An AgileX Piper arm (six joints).
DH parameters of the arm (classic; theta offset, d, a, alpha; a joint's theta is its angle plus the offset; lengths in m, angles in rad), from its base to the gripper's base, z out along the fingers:
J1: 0 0.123 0 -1.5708
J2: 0.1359 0 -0.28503 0
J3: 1.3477 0 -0.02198 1.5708
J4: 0 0.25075 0 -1.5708
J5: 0 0 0 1.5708
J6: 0 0.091 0 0
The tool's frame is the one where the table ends.
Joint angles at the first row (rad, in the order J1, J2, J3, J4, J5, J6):
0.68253 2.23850 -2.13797 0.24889 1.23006 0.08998
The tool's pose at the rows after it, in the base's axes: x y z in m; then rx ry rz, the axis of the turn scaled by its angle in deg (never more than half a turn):
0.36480 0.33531 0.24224 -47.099 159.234 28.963
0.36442 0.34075 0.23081 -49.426 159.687 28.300
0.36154 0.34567 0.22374 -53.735 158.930 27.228
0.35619 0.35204 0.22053 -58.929 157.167 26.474
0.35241 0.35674 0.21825 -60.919 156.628 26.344
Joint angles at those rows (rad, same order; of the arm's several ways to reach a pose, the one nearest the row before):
0.70135 2.29128 -2.18172 0.24471 1.23006 0.08122
0.71025 2.31798 -2.18841 0.24426 1.23094 0.06277
0.72236 2.33186 -2.18845 0.23878 1.23252 0.02280
0.73968 2.33813 -2.18848 0.23461 1.23253 -0.02511
0.75177 2.34354 -2.19007 0.23418 1.23246 -0.03780

